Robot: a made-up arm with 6 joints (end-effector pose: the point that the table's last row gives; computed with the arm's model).
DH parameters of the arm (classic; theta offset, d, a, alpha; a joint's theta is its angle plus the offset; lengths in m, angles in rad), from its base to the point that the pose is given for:
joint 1: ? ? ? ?
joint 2: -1.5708 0 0.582 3.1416
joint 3: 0 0 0.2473 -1.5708
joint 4: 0 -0.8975 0 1.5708
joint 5: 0 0 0 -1.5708
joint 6: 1.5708 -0.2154 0 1.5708
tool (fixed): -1.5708 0 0 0
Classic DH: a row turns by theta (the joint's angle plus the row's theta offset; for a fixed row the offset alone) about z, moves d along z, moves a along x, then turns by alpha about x.
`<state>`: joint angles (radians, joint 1 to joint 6).
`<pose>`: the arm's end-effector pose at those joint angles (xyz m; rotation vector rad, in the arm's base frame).
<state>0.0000 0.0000 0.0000 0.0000 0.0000 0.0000</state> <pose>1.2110 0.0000 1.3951 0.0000 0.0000 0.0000</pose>
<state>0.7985 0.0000 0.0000 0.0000 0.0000 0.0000</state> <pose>0.8450 0.8675 1.3951 0.0000 0.0000 0.7985</pose>
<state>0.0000 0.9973 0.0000 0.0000 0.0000 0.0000</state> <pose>1.3986 0.0000 0.0809 0.0000 0.9973 0.0000</pose>
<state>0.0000 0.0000 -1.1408 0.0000 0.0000 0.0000</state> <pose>0.7868 0.0000 0.2393 0.0000 1.1408 0.0000</pose>
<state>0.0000 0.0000 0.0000 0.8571 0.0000 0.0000</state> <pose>1.2110 0.0000 1.3951 -0.8571 0.0000 0.0000</pose>
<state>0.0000 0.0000 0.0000 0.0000 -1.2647 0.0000</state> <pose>1.0605 0.0000 1.1897 0.0000 1.2647 0.0000</pose>
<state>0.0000 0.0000 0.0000 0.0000 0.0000 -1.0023</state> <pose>1.2110 0.0000 1.3951 1.0023 0.0000 0.0000</pose>
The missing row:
joint 1: 0 0.5658 0.0981 -1.5708
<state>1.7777 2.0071 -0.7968 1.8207 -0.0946 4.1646</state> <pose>0.0891 -0.3287 -0.2866 -2.0989 1.6403 0.1268</pose>
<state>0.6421 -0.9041 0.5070 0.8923 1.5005 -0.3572</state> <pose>-0.5738 -0.2202 1.8875 -0.3164 -2.8212 0.6612</pose>
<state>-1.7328 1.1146 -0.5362 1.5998 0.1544 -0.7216</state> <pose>-0.0927 -0.7726 -0.3043 0.7549 1.3341 -0.5621</pose>
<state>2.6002 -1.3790 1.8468 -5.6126 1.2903 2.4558</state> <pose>1.1271 -0.8278 0.1882 0.2832 1.1040 -1.2990</pose>
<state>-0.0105 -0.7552 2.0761 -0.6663 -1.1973 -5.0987</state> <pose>-1.2563 0.1371 1.2022 -1.1861 -1.8088 -0.3498</pose>
